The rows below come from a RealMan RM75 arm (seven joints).
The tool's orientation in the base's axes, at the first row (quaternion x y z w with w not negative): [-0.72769 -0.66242 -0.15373 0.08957]
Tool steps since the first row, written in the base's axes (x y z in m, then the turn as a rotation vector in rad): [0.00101 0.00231 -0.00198 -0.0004 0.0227 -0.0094]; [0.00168 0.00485 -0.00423 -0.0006 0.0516 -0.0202]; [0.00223 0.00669 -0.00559 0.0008 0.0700 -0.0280]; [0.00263 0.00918 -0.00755 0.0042 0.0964 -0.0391]
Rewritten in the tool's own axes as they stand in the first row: [0.00156 0.00061 0.00273 0.0180 -0.0035 0.0163]; [0.00322 0.00084 0.00576 0.0414 -0.0076 0.0361]; [0.00452 0.00109 0.00771 0.0560 -0.0087 0.0497]; [0.00621 0.00108 0.01041 0.0772 -0.0090 0.0693]
